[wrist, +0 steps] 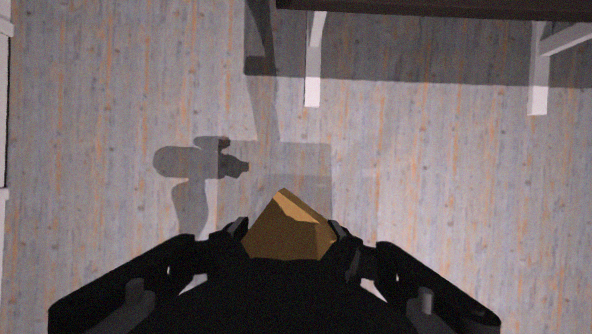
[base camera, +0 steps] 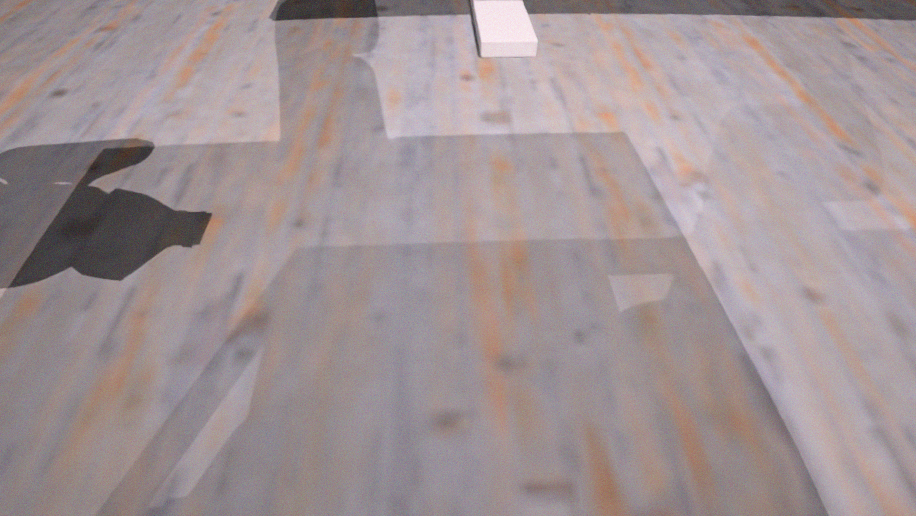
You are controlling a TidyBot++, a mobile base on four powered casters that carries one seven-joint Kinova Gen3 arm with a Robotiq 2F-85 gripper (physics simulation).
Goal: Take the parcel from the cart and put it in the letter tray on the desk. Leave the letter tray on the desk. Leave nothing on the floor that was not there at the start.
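Places are measured from the arm's base along level axes (x ahead, y left, z up), in millimetres.
Pixels of known places: gripper, fingertip midpoint: point(wrist: 287, 229).
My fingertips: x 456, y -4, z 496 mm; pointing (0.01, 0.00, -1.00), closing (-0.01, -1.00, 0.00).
Observation:
Behind a point stands the place of what it marks.
My gripper point(wrist: 287, 229) {x 456, y -4, z 496 mm} is shut on the parcel point(wrist: 285, 235) {x 465, y -3, z 531 mm}, a brown box-like block with an angled top edge, in the wrist view at the lower middle. The parcel is held in the air, with the floor far below it. The front edge of the dark desk point(wrist: 430, 10) {x 793, y -245, z 314 mm} crosses the top right of the wrist view, beyond the gripper. The desk's top surface, the letter tray and the cart do not show in these views.
White desk legs point(wrist: 313, 75) point(wrist: 538, 85) reach down to the floor. The base camera view shows the end of a white desk foot point(base camera: 506, 28) at the top. White trim point(wrist: 4, 100) {x 780, y 1442, z -378 mm} runs along the left edge of the wrist view. Shadows of the arm and desk lie on the wooden floor.

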